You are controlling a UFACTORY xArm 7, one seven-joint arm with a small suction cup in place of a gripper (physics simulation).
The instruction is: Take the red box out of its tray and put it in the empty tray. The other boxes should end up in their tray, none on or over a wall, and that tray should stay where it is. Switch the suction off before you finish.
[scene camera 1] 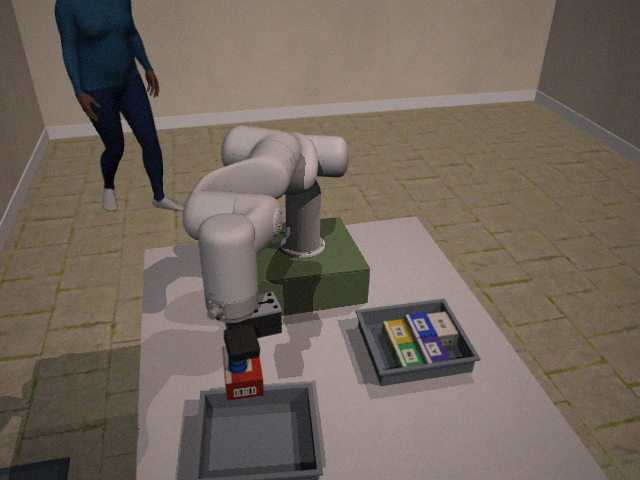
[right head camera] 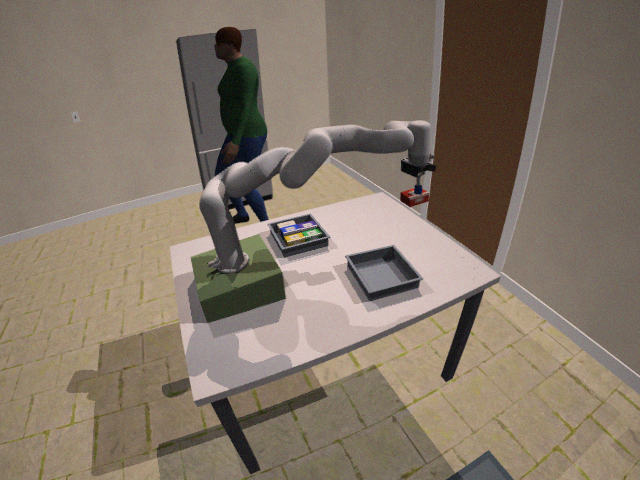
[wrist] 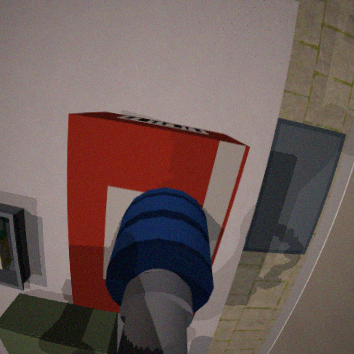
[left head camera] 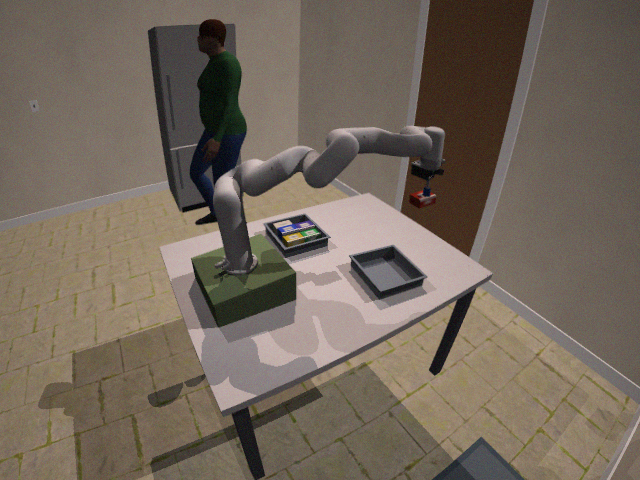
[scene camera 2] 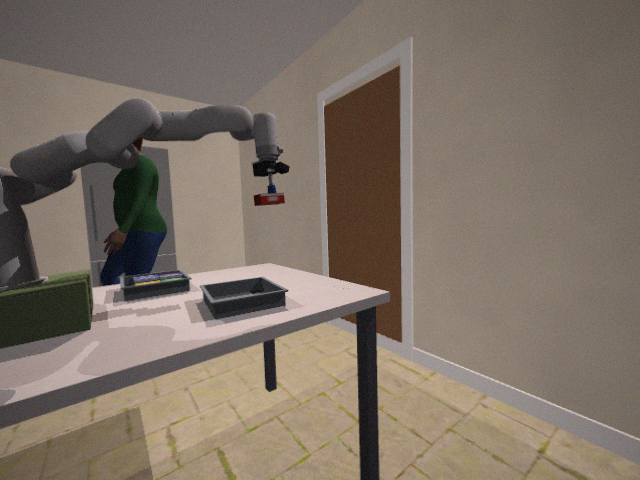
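Where they show: hand at its tool point: (scene camera 1: 238,372) (right head camera: 418,195) (wrist: 165,211) (left head camera: 426,197) (scene camera 2: 272,196); arm's base at its link origin: (scene camera 1: 302,246) (right head camera: 233,263) (left head camera: 240,264) (scene camera 2: 15,286).
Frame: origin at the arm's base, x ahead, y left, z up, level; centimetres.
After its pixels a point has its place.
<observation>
My gripper (left head camera: 427,191) (right head camera: 418,189) (scene camera 1: 237,365) (scene camera 2: 271,189) (wrist: 160,240), a blue suction cup, is shut on the red box (left head camera: 422,200) {z 23.6, x 57.0, y -33.0 cm} (right head camera: 413,197) {z 24.0, x 57.4, y -33.1 cm} (scene camera 1: 244,389) {z 22.8, x 64.8, y -31.5 cm} (scene camera 2: 261,200) {z 21.8, x 56.2, y -32.8 cm} (wrist: 100,160) {z 24.3, x 63.7, y -29.5 cm}, holding it nearly level, high above the table. The grey empty tray (left head camera: 403,287) {z -8.9, x 48.0, y -38.6 cm} (right head camera: 395,289) {z -8.9, x 47.6, y -38.5 cm} (scene camera 1: 253,439) {z -11.1, x 49.2, y -28.1 cm} (scene camera 2: 248,305) {z -9.1, x 46.6, y -38.2 cm} stands below; it does not show in the wrist view. The other tray (left head camera: 307,248) {z -9.7, x 34.7, y 5.2 cm} (right head camera: 307,247) {z -9.2, x 35.0, y 5.1 cm} (scene camera 1: 429,372) {z -9.1, x 46.9, y 15.1 cm} (scene camera 2: 155,291) {z -9.6, x 33.6, y 5.4 cm} holds yellow (scene camera 1: 398,330) {z -7.6, x 32.9, y 13.9 cm}, green (scene camera 1: 409,355) {z -7.6, x 41.7, y 12.4 cm}, blue (scene camera 1: 421,325) {z -6.3, x 34.5, y 19.5 cm}, purple (scene camera 1: 435,349) {z -6.5, x 43.0, y 18.6 cm} and cream (scene camera 1: 443,326) {z -7.0, x 36.1, y 25.0 cm} boxes, inside its walls.
The arm stands on a green block (left head camera: 258,304) {z -7.1, x -2.1, y -15.3 cm} (scene camera 1: 330,291) {z -5.3, x 15.3, y 2.5 cm} on the table. A person in green (left head camera: 222,98) (scene camera 2: 139,201) stands behind the table; one in teal (scene camera 1: 103,46) shows in scene camera 1. A blue-grey slab (wrist: 315,190) lies on the floor.
</observation>
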